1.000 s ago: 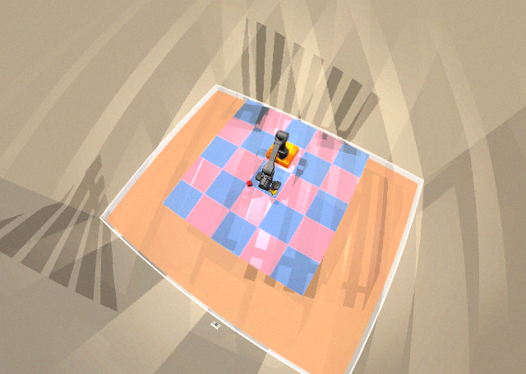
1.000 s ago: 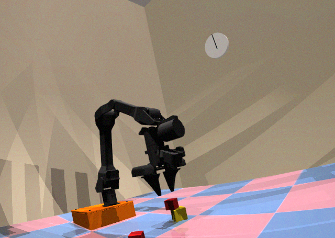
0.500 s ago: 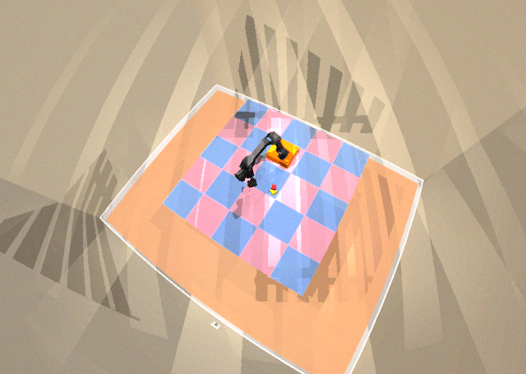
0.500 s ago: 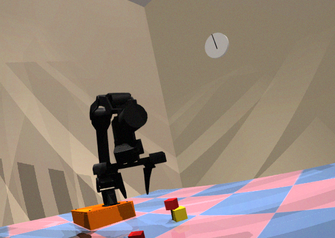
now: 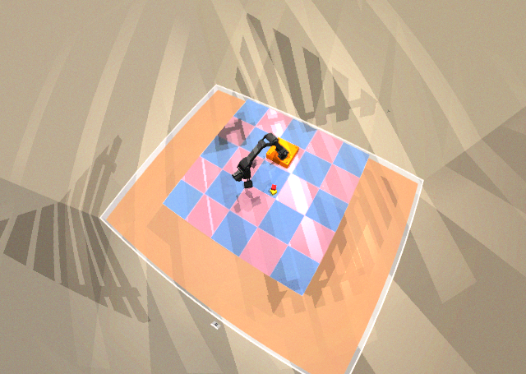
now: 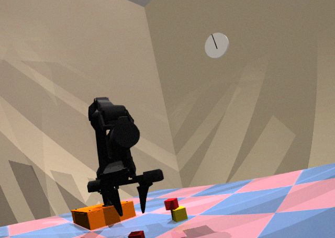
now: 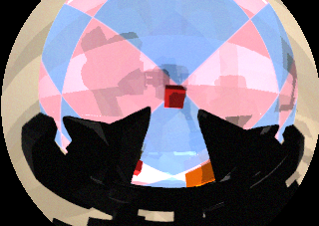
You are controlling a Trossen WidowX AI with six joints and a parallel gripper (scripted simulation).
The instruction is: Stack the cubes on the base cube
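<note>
The yellow base cube is 190 mm to the left of my gripper tip, 80 mm behind it and 60 mm below it.
</note>
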